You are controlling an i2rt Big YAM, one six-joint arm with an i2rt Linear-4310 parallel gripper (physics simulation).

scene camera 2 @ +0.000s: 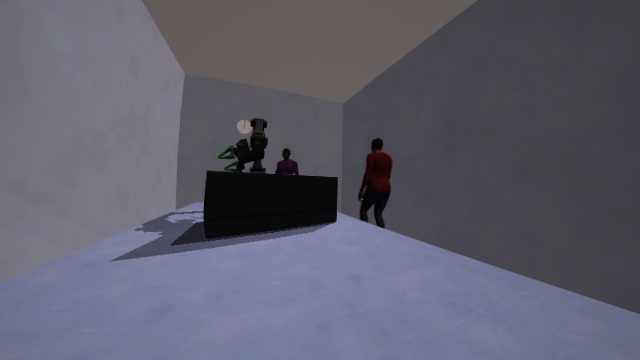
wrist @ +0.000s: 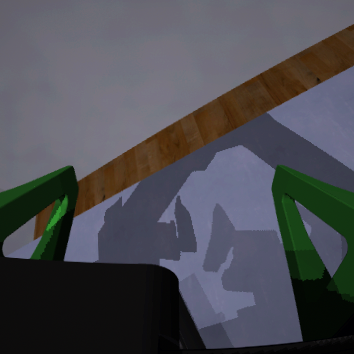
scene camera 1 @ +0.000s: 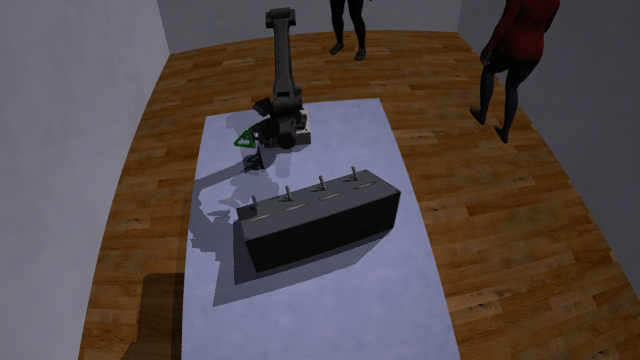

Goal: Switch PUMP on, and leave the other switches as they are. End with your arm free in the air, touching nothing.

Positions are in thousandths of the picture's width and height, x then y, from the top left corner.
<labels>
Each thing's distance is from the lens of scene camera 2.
dark switch box (scene camera 2: 368,565): 58 cm
</labels>
